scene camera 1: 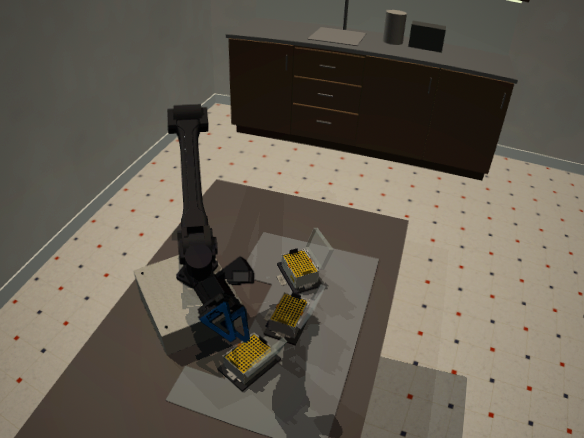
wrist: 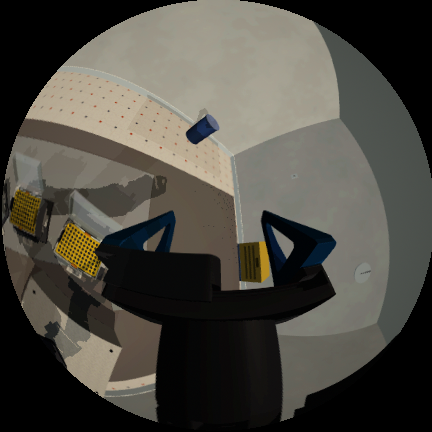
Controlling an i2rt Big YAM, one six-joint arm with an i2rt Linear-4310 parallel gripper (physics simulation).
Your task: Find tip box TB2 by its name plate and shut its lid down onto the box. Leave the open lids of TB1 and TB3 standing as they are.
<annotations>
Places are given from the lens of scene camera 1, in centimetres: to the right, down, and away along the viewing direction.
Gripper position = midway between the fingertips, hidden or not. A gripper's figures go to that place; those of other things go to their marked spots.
my gripper [scene camera 1: 240, 341]: -11, 26, 96
grey mat [scene camera 1: 305, 386]: 4, 47, 124
tip box TB3 [scene camera 1: 307, 282]: 5, 21, 153
The marked spots on the tip box TB3 and the grey mat are 39 cm apart.
</annotations>
